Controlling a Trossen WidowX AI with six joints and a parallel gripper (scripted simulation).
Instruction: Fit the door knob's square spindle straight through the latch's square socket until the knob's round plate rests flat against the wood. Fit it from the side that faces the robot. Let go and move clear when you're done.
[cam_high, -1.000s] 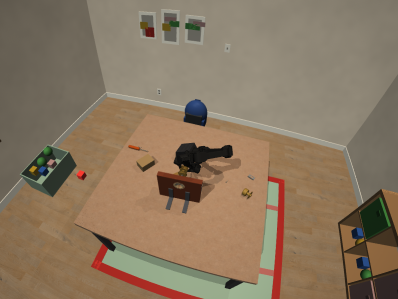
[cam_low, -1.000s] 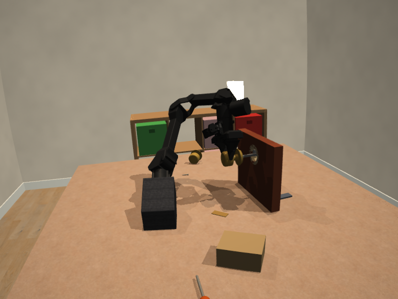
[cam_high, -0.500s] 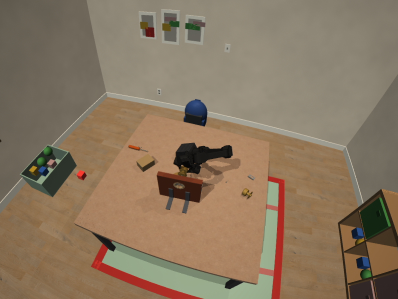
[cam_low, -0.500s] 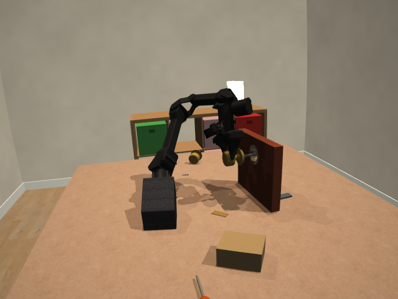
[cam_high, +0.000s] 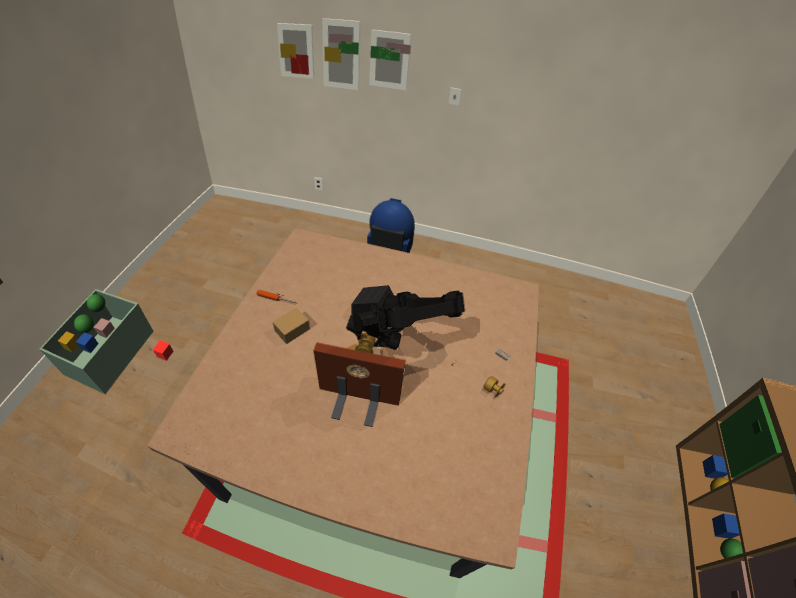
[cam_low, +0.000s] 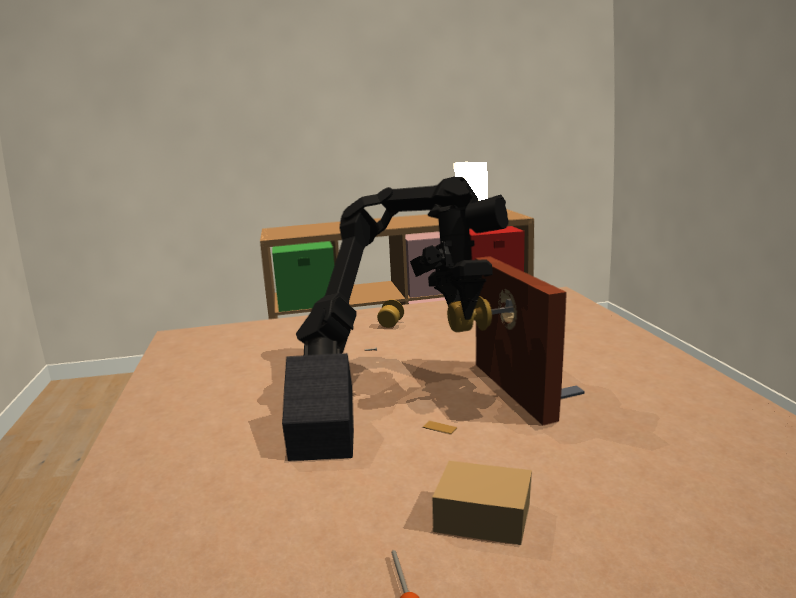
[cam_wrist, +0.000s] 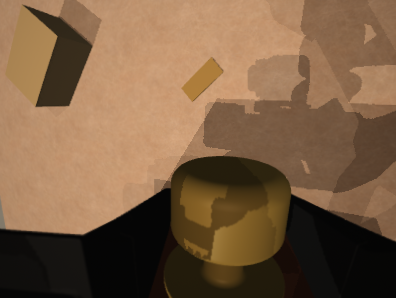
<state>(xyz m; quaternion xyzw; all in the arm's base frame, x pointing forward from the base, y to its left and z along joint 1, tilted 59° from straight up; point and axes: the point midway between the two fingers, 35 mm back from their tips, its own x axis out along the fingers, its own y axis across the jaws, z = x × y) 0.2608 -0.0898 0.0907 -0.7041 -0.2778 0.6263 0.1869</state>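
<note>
Right now the dark red wooden door panel is 110 mm ahead of my hand, 50 mm below it and 10 mm to the left of it. Also, from my hand: screwdriver 520 mm to the right, 190 mm below, 160 mm behind; then tan box 370 mm to the right, 170 mm below, 40 mm behind; then flat plate 200 mm below, 110 mm to the right, 60 mm behind.
</note>
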